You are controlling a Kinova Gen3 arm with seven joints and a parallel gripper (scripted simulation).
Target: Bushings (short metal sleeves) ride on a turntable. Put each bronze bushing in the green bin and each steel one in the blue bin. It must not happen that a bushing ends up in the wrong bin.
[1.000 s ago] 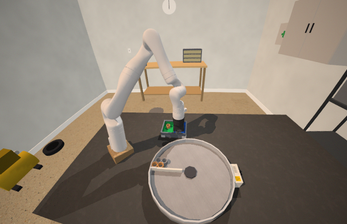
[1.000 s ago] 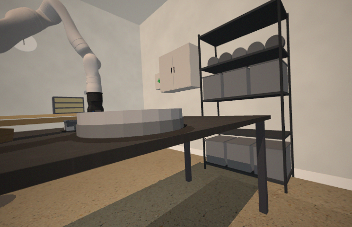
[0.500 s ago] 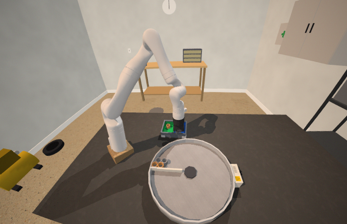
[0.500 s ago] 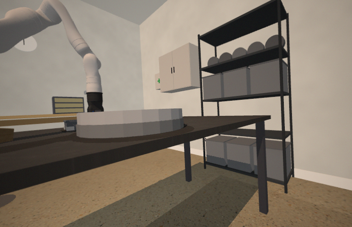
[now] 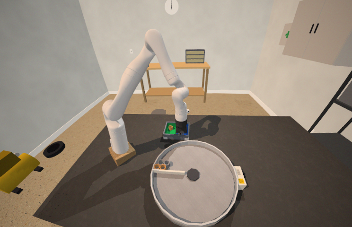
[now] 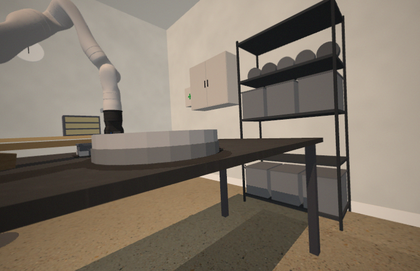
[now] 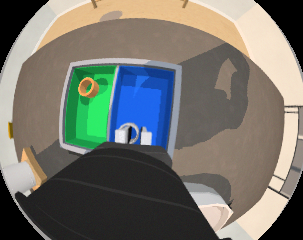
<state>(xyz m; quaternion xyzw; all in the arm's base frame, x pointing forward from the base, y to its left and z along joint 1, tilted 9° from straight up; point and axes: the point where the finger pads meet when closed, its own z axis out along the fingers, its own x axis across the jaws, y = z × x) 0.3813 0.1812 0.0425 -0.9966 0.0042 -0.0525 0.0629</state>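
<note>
The green bin lies 40 mm to the left of my hand and 40 mm behind it. From my hand the other things lie so: turntable: 320 mm to the right, 70 mm ahead, 20 mm above.
</note>
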